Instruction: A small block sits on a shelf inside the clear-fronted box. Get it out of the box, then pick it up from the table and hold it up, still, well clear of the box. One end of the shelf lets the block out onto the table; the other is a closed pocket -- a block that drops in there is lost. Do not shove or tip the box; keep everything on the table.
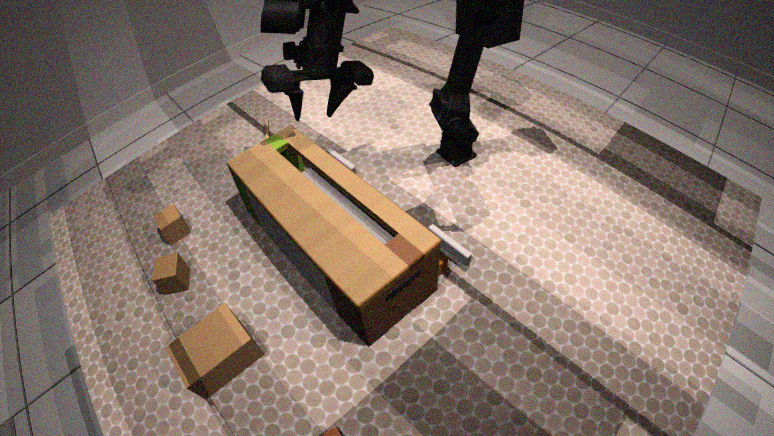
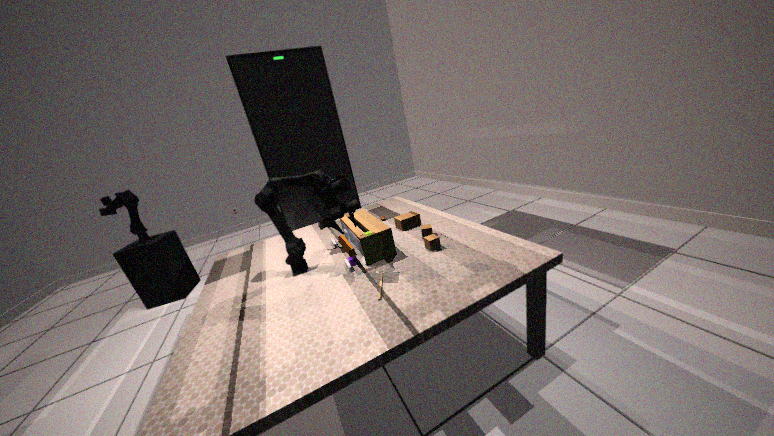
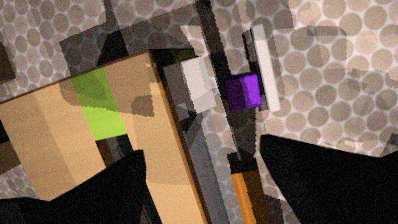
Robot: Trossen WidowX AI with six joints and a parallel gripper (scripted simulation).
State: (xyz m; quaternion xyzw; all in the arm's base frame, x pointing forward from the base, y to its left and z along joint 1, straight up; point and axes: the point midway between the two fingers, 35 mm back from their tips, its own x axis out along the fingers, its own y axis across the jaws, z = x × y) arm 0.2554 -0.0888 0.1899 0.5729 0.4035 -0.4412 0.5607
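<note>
My gripper tip is now 20 mm past the purple block and 140 mm above it. From my gripper tip the other things lie so: thin stick 50 mm ahead, 230 mm to the right, 150 mm below; then box 30 mm ahead, 150 mm to the left, 90 mm below.
</note>
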